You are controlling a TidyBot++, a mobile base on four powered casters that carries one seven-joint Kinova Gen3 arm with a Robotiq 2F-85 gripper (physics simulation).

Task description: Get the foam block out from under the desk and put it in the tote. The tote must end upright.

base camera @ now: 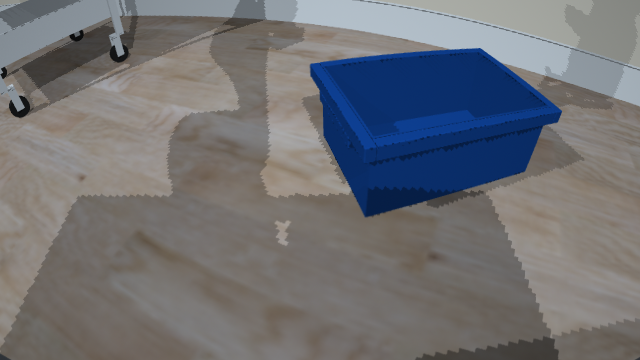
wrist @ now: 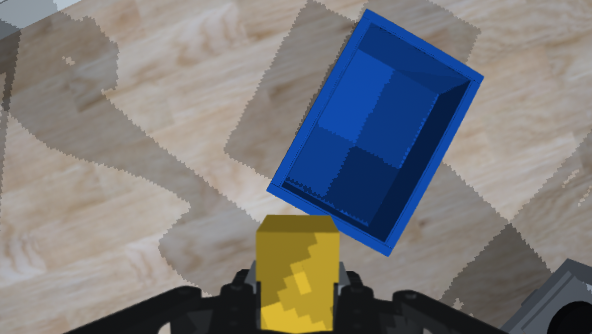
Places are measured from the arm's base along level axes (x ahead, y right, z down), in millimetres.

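Where they show: gripper, fingertip midpoint: point(wrist: 297, 279).
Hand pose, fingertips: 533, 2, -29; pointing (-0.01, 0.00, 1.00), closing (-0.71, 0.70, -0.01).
Things, the pixels of their top centre, and the offset from my fingertips, as dx, dy, dz. "spot": a spot on its surface instead.
- blue tote, middle of its top: point(base camera: 440, 83) point(wrist: 379, 131) -7, +152, +306
- yellow foam block, middle of its top: point(wrist: 297, 312) -1, -1, -34
- white wheeled cart, surface spot: point(base camera: 55, 27) spot: +309, -636, +263
The blue tote point(base camera: 450, 165) point(wrist: 440, 165) stands upright on the floor, right of centre in the base camera view. Its open top faces up, and its inner floor shows no block in the wrist view. My gripper point(wrist: 297, 279) is shut on the yellow foam block point(wrist: 295, 265), with a finger on each side of it. In the wrist view the block overlaps the tote's near left rim corner area; how high it is above the rim cannot be told. The gripper and block do not show in the base camera view. The desk does not show in either view.
A white wheeled cart point(base camera: 55, 27) stands at the back left in the base camera view, on black casters. A pale wall baseboard point(base camera: 425, 32) runs behind the tote. Part of the grey base point(wrist: 550, 305) shows at the lower right of the wrist view.
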